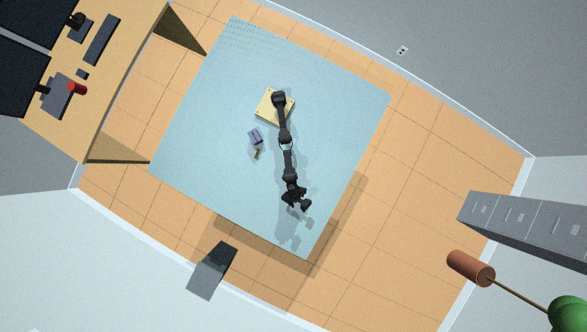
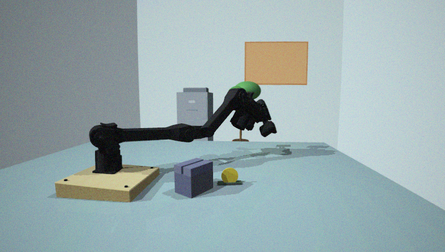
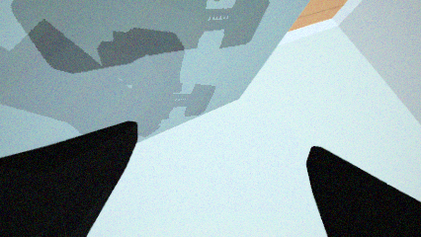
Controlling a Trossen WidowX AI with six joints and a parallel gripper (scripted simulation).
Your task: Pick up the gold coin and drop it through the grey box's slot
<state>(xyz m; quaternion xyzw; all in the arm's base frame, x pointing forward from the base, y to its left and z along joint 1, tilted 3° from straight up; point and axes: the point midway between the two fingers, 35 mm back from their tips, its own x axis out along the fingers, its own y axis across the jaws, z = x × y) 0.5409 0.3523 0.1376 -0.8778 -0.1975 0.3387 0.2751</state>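
The gold coin lies 39 cm to the right of my gripper tip, 21 cm behind it and 9 cm below it.
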